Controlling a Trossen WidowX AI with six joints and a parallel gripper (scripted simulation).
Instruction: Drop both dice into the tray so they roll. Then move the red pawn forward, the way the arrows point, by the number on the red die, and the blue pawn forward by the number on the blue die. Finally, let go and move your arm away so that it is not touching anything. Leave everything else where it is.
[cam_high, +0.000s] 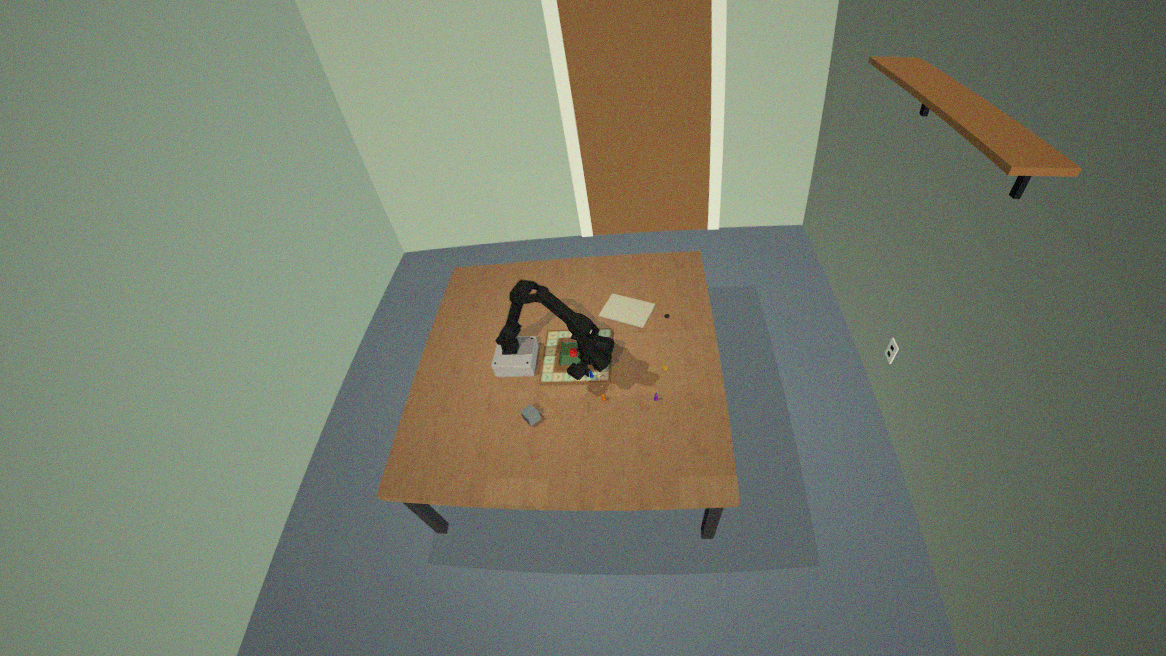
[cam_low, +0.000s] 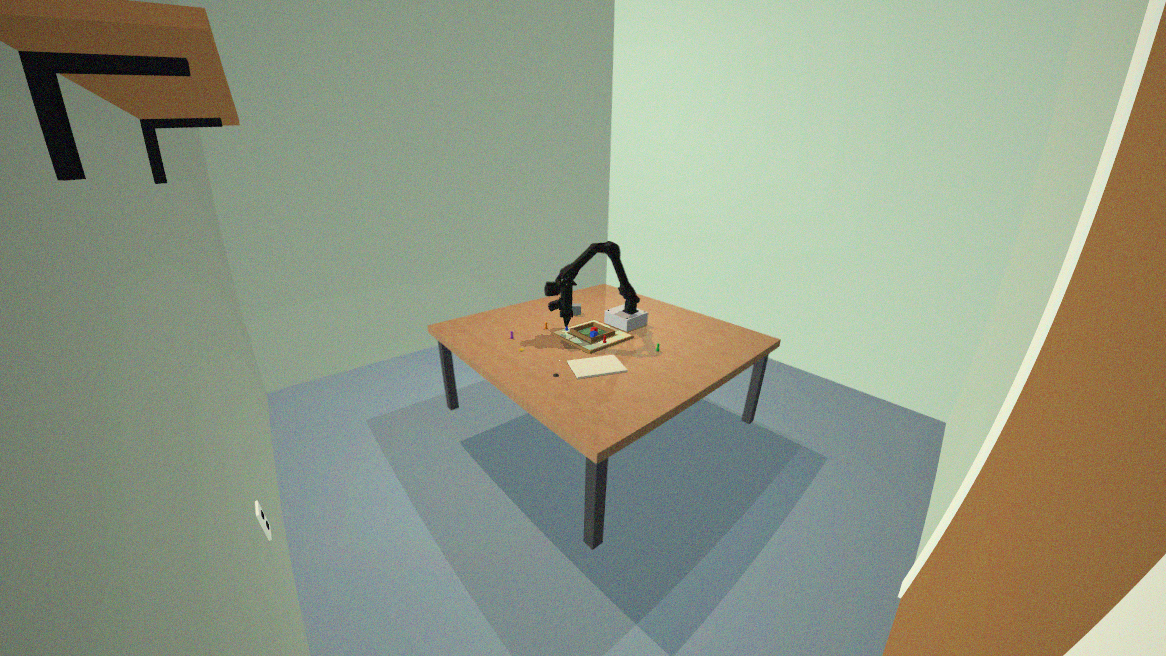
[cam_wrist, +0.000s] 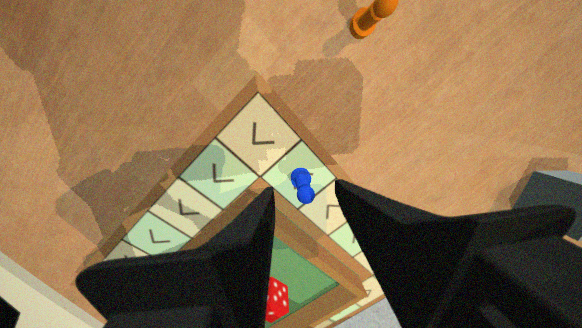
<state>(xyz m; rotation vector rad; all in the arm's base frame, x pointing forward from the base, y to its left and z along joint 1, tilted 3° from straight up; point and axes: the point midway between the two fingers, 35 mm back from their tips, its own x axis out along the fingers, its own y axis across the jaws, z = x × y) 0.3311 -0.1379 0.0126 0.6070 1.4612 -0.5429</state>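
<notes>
Right now the blue pawn is 1 cm below my gripper tip. Round my gripper tip: green tray 12 cm to the left, 6 cm behind, 3 cm below; orange pawn 10 cm to the right, 4 cm ahead, 2 cm below; red pawn 23 cm to the left, 3 cm behind, 1 cm below.
</notes>
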